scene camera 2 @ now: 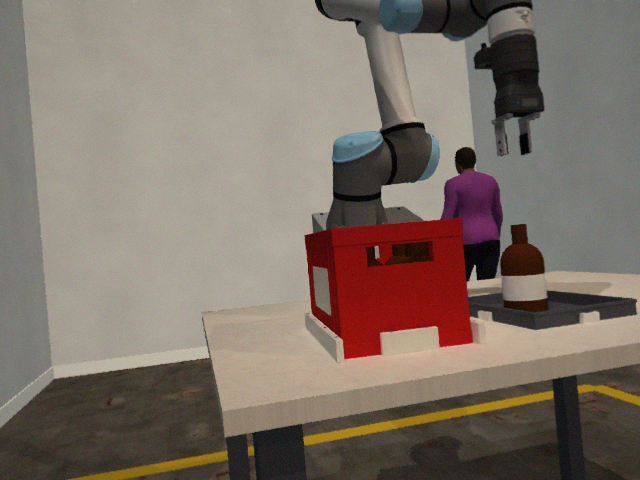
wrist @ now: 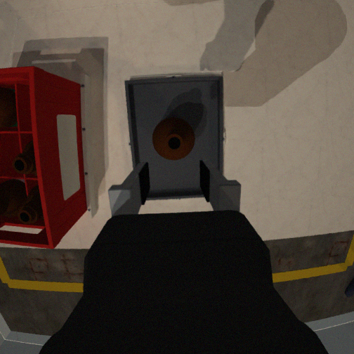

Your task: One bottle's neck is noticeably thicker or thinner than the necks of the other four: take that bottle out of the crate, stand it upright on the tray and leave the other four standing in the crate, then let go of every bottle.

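Frame: origin at the arm's base, x ahead, y left, z up, level; metres.
Seen in the pictures: gripper, fingertip midpoint: (scene camera 2: 514,154).
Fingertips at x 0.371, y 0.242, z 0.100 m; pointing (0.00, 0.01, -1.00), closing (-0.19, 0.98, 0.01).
Offsets run from my fingertips to a thing's top centre. "pt": to the spot under its first point. Level surfaces: height alone.
A brown bottle with a white label @[dz -0.125, dx -0.012, dy +0.000 m] (scene camera 2: 524,286) (wrist: 162,146) stands upright on the dark grey tray @[pt dz -0.272, dx +0.140, dy -0.055 m] (scene camera 2: 537,321) (wrist: 218,115). My gripper (scene camera 2: 512,145) (wrist: 174,174) is open and empty, well above the bottle and apart from it. The red crate @[dz -0.110, dx +0.055, dy -0.277 m] (scene camera 2: 403,299) (wrist: 70,215) stands beside the tray. In the wrist view, part of the crate's inside shows several brown bottles, among them one with its neck (wrist: 21,165) in a middle cell and one with its neck (wrist: 28,215) in a near cell. The rest of the crate is cut off by the view's edge.
Pale holder strips @[pt dz -0.268, dx +0.203, dy -0.265 m] (scene camera 2: 409,340) (wrist: 90,150) stand around the crate's foot on the table @[dz -0.285 m] (scene camera 2: 268,372) (wrist: 280,190). Small pale blocks @[pt dz -0.276, dx +0.130, dy +0.032 m] (scene camera 2: 589,317) touch the tray's side. A person in a purple top (scene camera 2: 473,206) stands beyond the table. The crate's walls rise higher than the tray's rim.
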